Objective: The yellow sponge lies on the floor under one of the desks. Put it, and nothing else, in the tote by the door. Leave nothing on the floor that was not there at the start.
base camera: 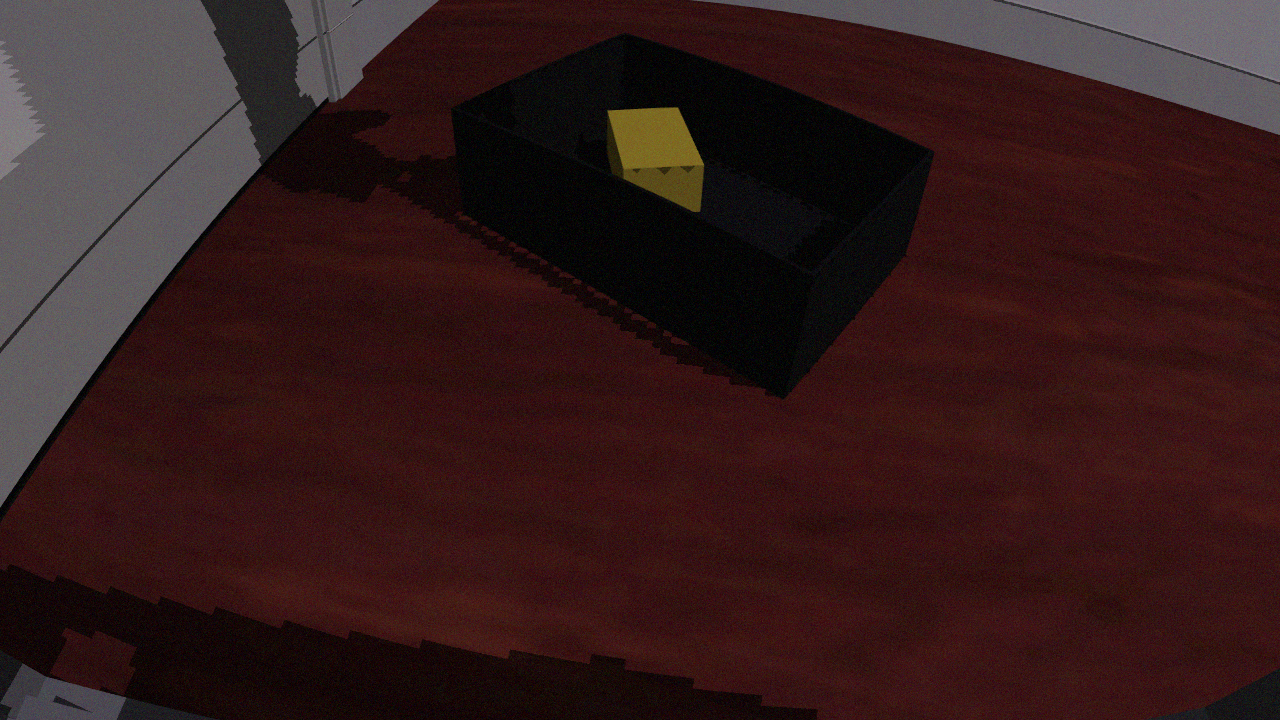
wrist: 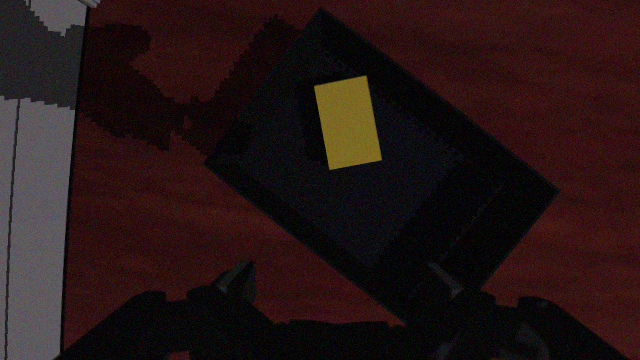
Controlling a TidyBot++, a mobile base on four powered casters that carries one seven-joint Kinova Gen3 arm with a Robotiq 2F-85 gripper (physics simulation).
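Frame: origin at the arm's base, x right, y ahead, z up, level; centimetres.
Seen in the pictures: gripper, fingertip midpoint: (wrist: 336,280).
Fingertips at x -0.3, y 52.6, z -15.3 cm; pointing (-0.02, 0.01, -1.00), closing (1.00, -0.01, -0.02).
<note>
A point is followed by its place in that frame.
The yellow sponge (base camera: 655,138) @[x 1.1, y 63.3, z -34.8 cm] (wrist: 348,123) @[x 1.0, y 63.7, z -34.8 cm] is inside the black tote (base camera: 626,259) @[x -0.7, y 48.3, z -35.5 cm] (wrist: 410,180) @[x 9.2, y 56.8, z -39.3 cm], towards its far left part in the base camera view. Its lower edge is partly hidden there by the tote's near wall, and a dark shadow lies beside it in the wrist view. My gripper (wrist: 336,280) @[x -0.3, y 52.6, z -15.3 cm] is open, with nothing between its fingers. In the wrist view the sponge lies ahead of the fingertips and apart from them; the right finger overlaps the tote's near corner and the left finger shows against the floor. The gripper does not show in the base camera view.
The tote stands on the dark red floor (base camera: 572,483) @[x -3.3, y 33.9, z -39.6 cm] (wrist: 150,225) @[x -27.1, y 50.7, z -39.6 cm]. A pale wall (base camera: 116,223) @[x -40.2, y 48.1, z -31.1 cm] (wrist: 35,200) @[x -39.3, y 54.9, z -33.9 cm] runs along the left, close to the tote's left end. Another pale wall (base camera: 1118,53) @[x 73.8, y 106.8, z -34.2 cm] stands behind the tote. Dark shadows cross the floor at the left and in front.
</note>
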